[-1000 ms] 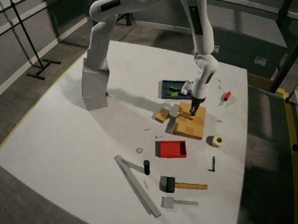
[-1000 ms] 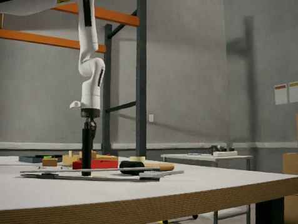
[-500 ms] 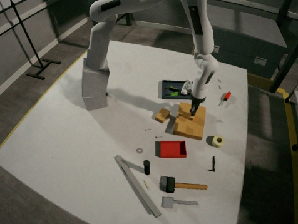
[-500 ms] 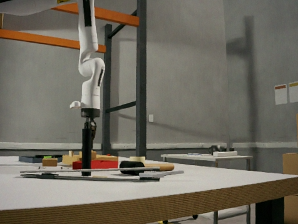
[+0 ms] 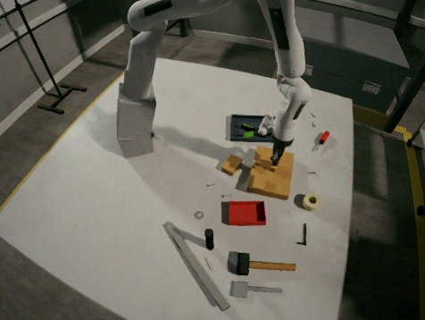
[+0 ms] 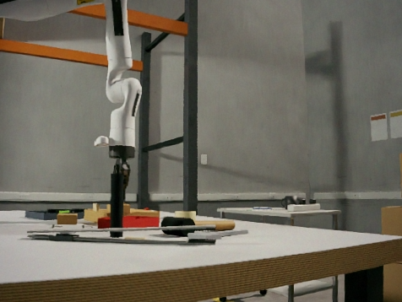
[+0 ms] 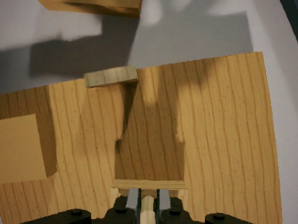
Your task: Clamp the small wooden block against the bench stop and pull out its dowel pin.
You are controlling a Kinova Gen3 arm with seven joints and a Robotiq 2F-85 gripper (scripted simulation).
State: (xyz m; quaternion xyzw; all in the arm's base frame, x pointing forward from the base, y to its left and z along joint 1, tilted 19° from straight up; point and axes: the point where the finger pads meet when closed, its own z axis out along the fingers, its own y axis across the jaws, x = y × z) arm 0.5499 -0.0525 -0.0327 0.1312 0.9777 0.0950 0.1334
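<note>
My gripper is now 2 cm above the dowel pin. From my hand the other things lie so: pale wooden block: 3 cm below; wooden bench board: 5 cm below, 1 cm to the right, 1 cm behind; tan wooden block: 16 cm behind, 6 cm below, 1 cm to the right.
</note>
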